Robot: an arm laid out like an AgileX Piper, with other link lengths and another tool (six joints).
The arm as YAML. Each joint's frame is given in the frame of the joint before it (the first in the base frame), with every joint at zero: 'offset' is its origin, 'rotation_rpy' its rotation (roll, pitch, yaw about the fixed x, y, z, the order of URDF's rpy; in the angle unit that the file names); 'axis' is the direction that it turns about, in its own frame. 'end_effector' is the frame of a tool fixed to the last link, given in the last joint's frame.
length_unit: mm
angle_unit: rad
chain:
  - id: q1
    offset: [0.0, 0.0, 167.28]
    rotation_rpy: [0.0, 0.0, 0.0]
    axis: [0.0, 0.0, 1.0]
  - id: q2
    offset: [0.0, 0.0, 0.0]
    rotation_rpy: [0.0, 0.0, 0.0]
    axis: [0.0, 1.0, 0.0]
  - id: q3
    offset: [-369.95, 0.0, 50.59]
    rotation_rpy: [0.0, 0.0, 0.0]
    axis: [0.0, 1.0, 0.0]
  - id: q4
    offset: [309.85, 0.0, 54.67]
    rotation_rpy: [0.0, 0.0, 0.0]
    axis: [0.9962, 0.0, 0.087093]
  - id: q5
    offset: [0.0, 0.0, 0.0]
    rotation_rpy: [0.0, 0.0, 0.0]
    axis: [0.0, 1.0, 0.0]
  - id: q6
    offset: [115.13, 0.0, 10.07]
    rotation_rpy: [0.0, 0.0, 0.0]
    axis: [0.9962, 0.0, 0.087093]
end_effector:
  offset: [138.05, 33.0, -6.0]
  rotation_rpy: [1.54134, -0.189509, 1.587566]
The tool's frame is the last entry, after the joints.
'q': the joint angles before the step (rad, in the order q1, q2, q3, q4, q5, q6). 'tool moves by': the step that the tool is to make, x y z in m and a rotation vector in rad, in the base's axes. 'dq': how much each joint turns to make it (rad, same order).
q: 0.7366 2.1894 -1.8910 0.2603 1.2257 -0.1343
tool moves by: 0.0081 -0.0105 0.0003 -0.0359 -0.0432 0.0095
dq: 0.0000 -0.0090 0.0004 -0.0572 0.0002 0.0023
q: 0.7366 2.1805 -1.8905 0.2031 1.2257 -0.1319
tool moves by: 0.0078 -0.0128 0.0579 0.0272 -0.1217 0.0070
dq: 0.0001 -0.1071 -0.0002 -0.0627 -0.0015 0.0022
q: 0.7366 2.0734 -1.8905 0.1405 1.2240 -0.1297
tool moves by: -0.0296 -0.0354 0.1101 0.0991 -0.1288 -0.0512
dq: 0.0001 -0.2567 0.0843 -0.0314 0.0039 0.0555
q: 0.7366 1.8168 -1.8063 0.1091 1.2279 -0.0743
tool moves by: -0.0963 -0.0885 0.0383 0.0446 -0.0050 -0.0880
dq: 0.0007 -0.3908 0.3693 -0.0111 -0.0215 0.0951
